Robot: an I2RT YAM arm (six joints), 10 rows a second.
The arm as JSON. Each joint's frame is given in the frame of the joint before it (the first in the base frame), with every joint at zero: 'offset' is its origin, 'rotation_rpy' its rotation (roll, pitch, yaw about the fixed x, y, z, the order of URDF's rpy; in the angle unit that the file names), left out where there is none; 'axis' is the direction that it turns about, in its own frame. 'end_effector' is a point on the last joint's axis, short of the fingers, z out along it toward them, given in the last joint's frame.
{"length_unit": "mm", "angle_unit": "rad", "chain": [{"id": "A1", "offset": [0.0, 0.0, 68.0], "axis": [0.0, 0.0, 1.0]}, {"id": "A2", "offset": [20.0, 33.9, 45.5], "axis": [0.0, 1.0, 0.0]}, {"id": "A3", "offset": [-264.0, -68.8, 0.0], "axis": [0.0, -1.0, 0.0]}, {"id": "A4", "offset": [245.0, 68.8, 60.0], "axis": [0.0, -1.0, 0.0]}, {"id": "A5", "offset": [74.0, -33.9, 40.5], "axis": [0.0, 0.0, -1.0]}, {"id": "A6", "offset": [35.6, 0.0, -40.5], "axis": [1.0, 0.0, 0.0]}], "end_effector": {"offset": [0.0, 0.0, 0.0], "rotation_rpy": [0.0, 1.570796, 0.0]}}
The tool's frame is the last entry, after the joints.
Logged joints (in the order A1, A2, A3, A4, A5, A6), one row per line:
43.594, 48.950, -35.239, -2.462, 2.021, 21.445
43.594, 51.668, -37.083, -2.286, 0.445, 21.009
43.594, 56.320, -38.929, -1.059, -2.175, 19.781
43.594, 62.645, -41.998, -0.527, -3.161, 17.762
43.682, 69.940, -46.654, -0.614, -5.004, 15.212
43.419, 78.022, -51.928, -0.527, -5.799, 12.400
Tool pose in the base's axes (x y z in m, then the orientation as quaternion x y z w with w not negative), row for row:
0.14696, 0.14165, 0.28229, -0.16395, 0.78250, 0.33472, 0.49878
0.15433, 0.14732, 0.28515, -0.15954, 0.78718, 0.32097, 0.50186
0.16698, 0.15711, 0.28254, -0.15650, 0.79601, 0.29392, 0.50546
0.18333, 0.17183, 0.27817, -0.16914, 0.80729, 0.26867, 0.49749
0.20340, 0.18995, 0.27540, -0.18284, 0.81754, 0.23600, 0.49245
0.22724, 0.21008, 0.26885, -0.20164, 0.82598, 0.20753, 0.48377
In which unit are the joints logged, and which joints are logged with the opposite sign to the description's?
The joints are logged in degrees. Opposite sign: A3, A5.
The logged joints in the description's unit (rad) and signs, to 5 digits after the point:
0.76086, 0.85434, 0.61504, -0.04297, -0.03527, 0.37429
0.76086, 0.90178, 0.64722, -0.03990, -0.00777, 0.36668
0.76086, 0.98297, 0.67944, -0.01848, 0.03796, 0.34524
0.76086, 1.09336, 0.73300, -0.00920, 0.05517, 0.31001
0.76239, 1.22068, 0.81427, -0.01072, 0.08734, 0.26550
0.75780, 1.36174, 0.90631, -0.00920, 0.10121, 0.21642

